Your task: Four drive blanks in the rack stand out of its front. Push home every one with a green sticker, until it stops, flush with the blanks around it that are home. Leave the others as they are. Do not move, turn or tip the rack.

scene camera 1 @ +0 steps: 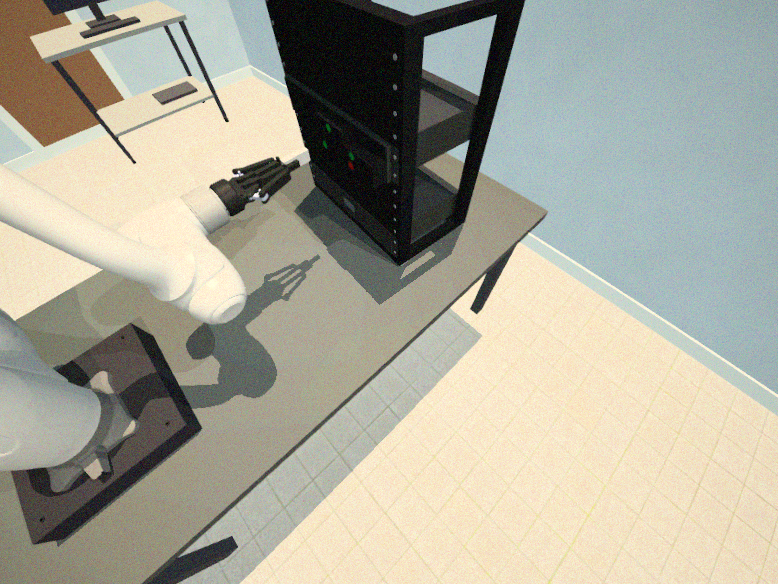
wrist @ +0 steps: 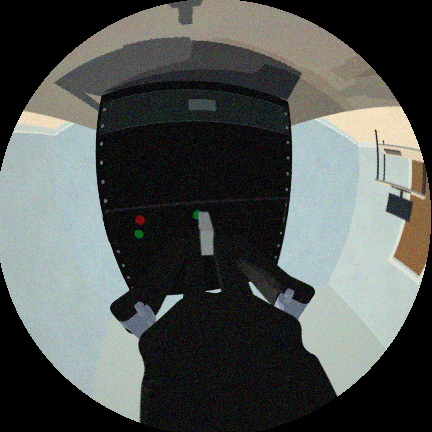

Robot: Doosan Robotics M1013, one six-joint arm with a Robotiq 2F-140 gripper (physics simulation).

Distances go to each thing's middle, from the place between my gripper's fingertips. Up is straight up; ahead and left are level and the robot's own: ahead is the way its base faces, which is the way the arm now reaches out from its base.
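With respect to the black rack [scene camera 1: 370, 116], my hand is 20 mm above it and 10 mm to the left of it, and I am still 220 mm short of the rack.
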